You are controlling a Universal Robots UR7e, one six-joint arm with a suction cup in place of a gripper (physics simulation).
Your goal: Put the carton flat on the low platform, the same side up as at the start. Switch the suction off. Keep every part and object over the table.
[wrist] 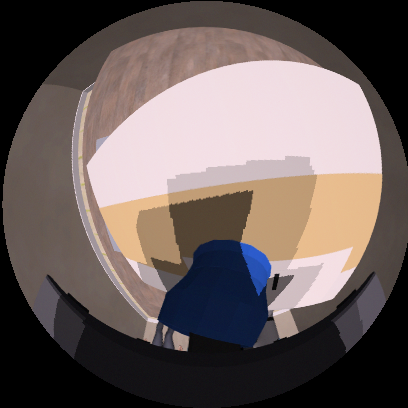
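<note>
The carton (pixel 260 120) is a large white box with a tan tape band across its top and a small black mark near the lower right; it fills much of the wrist view. My blue suction cup (pixel 231 255) reaches in from the bottom and is on the carton's top face, holding it. Pale blue-grey bits at the carton's left edge look like the low platform (pixel 101 143); the rest of it is hidden behind the carton. The carton's underside is hidden, so its height over the platform cannot be told.
The brown wooden table top (pixel 160 65) shows beyond the carton and along its left side. The table's pale edge strip (pixel 77 160) curves down the left, with grey-brown floor outside it. Dark shadows of the arm lie on the carton. Grey rounded shapes (pixel 163 336) show at the bottom.
</note>
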